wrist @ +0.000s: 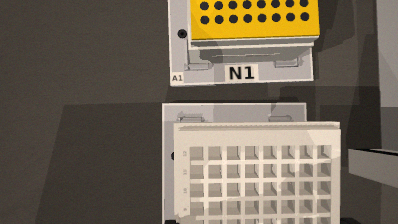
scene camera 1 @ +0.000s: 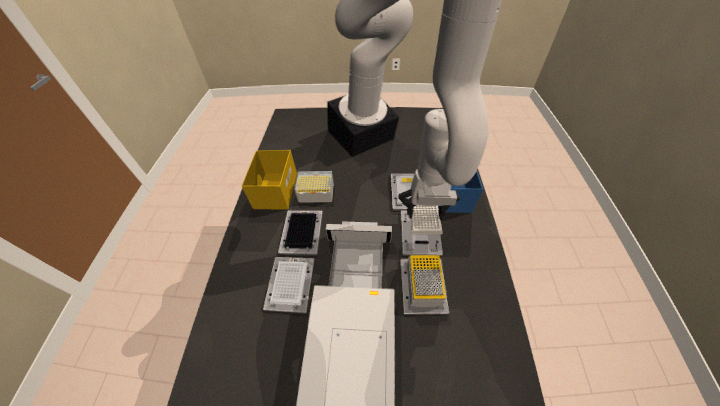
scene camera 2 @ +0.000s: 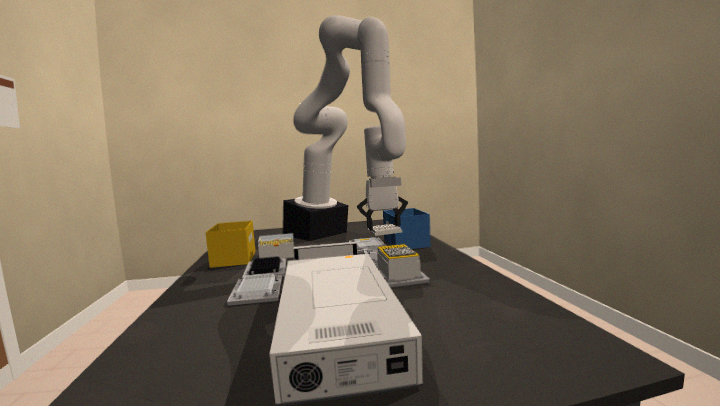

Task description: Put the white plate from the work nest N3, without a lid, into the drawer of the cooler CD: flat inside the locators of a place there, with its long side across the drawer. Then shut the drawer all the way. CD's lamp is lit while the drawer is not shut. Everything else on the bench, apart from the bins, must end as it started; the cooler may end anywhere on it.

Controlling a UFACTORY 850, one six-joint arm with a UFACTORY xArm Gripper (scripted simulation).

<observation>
The pictures show: my gripper, a white well plate, a cooler CD, a black plate, a blue bin, a yellow bin and a nest.
</observation>
